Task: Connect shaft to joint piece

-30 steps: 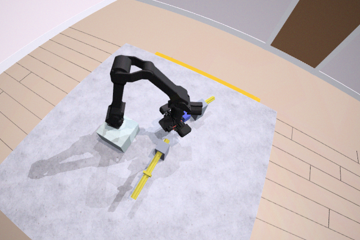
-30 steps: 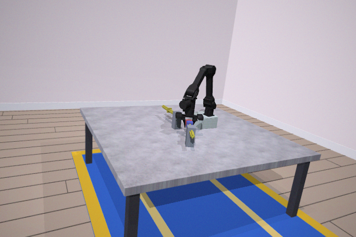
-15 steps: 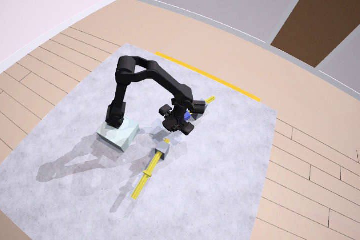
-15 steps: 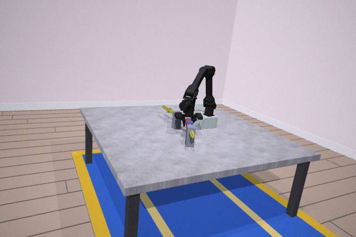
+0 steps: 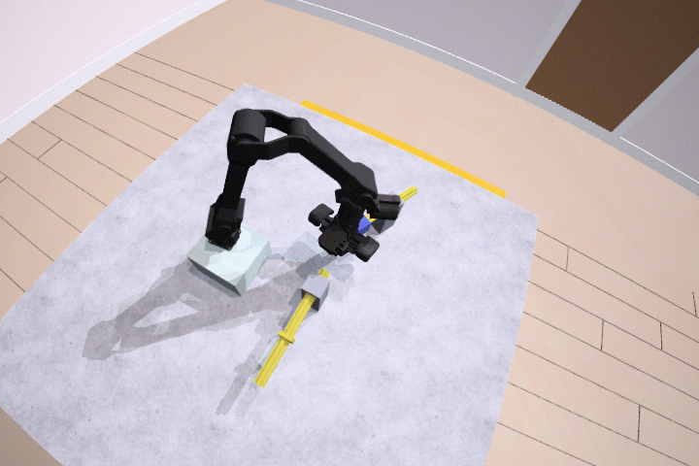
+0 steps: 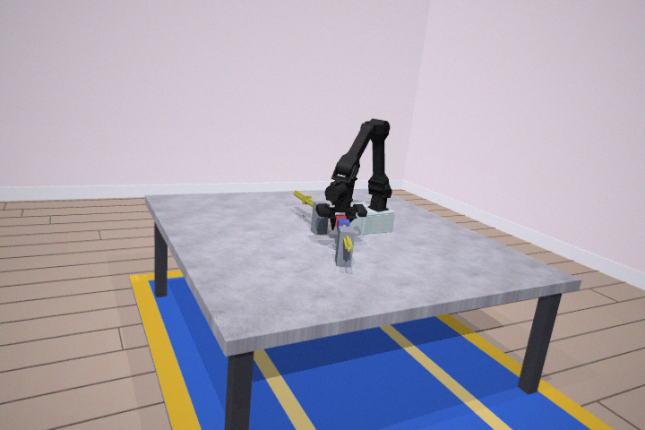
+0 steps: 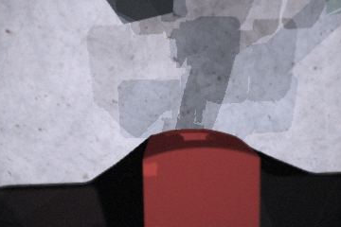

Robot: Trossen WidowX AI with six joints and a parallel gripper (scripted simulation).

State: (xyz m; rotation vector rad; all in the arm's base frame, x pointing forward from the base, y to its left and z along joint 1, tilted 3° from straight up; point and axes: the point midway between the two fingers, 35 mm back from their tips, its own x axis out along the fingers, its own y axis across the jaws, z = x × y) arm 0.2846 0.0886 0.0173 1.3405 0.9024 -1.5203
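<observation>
My gripper tip is 4 cm below the red joint piece and 1 cm to the right of it.
</observation>
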